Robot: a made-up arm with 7 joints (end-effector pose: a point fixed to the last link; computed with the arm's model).
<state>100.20 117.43 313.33 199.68 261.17 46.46 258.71</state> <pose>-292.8 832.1 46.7 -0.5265 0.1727 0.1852 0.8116</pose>
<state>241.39 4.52 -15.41 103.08 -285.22 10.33 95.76</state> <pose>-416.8 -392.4 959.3 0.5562 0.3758 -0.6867 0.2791</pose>
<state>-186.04 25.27 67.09 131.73 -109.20 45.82 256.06</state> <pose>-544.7 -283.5 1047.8 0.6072 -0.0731 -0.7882 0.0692</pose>
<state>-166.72 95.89 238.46 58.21 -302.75 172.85 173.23</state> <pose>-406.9 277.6 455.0 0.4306 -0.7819 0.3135 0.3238</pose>
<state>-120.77 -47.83 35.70 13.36 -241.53 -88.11 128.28</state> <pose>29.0 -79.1 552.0 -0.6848 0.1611 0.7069 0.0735</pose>
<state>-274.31 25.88 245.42 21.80 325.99 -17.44 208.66</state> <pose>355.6 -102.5 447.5 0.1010 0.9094 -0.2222 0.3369</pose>
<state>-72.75 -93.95 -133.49 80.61 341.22 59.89 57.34</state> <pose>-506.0 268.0 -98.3 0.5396 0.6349 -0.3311 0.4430</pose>
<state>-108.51 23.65 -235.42 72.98 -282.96 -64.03 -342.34</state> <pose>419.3 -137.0 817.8 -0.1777 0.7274 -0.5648 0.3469</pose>
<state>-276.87 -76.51 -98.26 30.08 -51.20 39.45 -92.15</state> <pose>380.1 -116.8 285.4 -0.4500 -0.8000 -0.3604 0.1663</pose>
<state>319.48 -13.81 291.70 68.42 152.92 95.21 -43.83</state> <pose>-230.1 -465.2 805.9 -0.0545 0.1397 -0.9449 0.2908</pose>
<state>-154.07 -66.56 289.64 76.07 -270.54 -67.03 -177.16</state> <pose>141.1 590.3 576.8 -0.3386 -0.8611 -0.3301 0.1869</pose>
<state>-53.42 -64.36 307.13 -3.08 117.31 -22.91 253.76</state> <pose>-85.8 -78.3 322.1 -0.4861 0.8043 -0.3413 0.0180</pose>
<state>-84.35 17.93 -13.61 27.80 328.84 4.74 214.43</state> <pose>-31.0 -415.8 278.9 -0.7669 -0.6368 0.0793 0.0047</pose>
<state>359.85 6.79 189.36 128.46 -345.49 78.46 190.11</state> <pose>-313.9 -81.7 1161.1 0.8745 0.0337 -0.4452 0.1896</pose>
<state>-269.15 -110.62 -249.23 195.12 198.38 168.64 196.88</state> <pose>182.7 -741.9 142.9 -0.1464 0.5373 0.8212 0.1250</pose>
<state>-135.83 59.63 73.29 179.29 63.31 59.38 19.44</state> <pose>-587.9 -561.0 843.0 -0.0674 0.3146 -0.8857 0.3347</pose>
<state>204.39 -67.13 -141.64 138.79 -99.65 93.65 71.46</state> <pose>785.5 488.9 420.8 0.8313 -0.1326 0.4074 0.3542</pose>
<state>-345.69 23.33 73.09 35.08 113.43 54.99 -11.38</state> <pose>25.5 444.7 378.9 -0.7181 0.0765 0.5880 0.3642</pose>
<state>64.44 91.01 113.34 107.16 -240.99 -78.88 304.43</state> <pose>-92.1 733.3 413.1 -0.9013 -0.1173 0.4170 0.0021</pose>
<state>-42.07 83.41 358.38 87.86 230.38 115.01 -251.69</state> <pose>422.4 -492.1 -103.1 0.4952 -0.1092 0.1291 0.8522</pose>
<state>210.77 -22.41 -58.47 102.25 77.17 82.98 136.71</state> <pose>-255.6 320.8 1040.2 0.6241 0.1556 -0.5994 0.4764</pose>
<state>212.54 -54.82 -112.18 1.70 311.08 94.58 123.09</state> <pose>-10.3 96.8 240.5 0.6767 0.4557 0.1748 0.5512</pose>
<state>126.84 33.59 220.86 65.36 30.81 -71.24 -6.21</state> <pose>276.4 103.7 917.5 0.1381 -0.0951 0.9691 0.1807</pose>
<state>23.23 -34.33 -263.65 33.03 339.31 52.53 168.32</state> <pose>-218.7 336.9 364.5 -0.8397 0.2914 -0.4189 0.1856</pose>
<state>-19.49 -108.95 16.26 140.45 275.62 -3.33 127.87</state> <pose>-833.2 442.2 286.4 0.4000 -0.4320 -0.7857 0.1900</pose>
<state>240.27 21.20 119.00 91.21 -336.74 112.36 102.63</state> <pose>408.5 -138.4 874.3 -0.6453 0.6762 0.3211 0.1521</pose>
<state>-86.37 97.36 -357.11 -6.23 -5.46 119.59 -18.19</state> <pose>-6.4 -19.8 309.0 0.2639 -0.2650 0.5775 0.7257</pose>
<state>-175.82 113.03 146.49 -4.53 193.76 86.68 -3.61</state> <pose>-12.1 -114.4 474.0 0.3956 -0.0917 0.1024 0.9081</pose>
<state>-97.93 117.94 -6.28 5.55 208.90 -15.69 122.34</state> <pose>31.0 74.6 214.0 -0.3252 0.3289 0.4049 0.7888</pose>
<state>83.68 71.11 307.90 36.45 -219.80 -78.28 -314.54</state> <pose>298.2 175.1 241.2 0.0410 -0.4716 0.8644 0.1696</pose>
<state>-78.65 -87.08 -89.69 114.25 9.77 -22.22 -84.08</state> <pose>-562.0 706.3 358.5 -0.2914 -0.6534 -0.1316 0.6862</pose>
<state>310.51 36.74 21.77 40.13 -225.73 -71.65 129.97</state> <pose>296.0 -241.4 271.1 -0.7268 -0.4799 0.4537 0.1886</pose>
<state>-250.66 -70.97 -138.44 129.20 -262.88 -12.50 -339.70</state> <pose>478.4 -770.5 289.2 0.1662 0.8462 -0.2957 0.4109</pose>
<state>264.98 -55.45 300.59 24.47 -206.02 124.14 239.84</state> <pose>-320.8 8.6 601.2 -0.1802 0.1159 0.8091 0.5472</pose>
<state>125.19 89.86 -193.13 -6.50 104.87 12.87 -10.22</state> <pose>-13.6 -77.6 403.5 -0.1803 0.6858 -0.5895 0.3868</pose>
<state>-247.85 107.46 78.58 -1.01 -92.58 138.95 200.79</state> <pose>-124.1 -38.4 202.6 -0.6352 -0.7213 -0.1623 0.2233</pose>
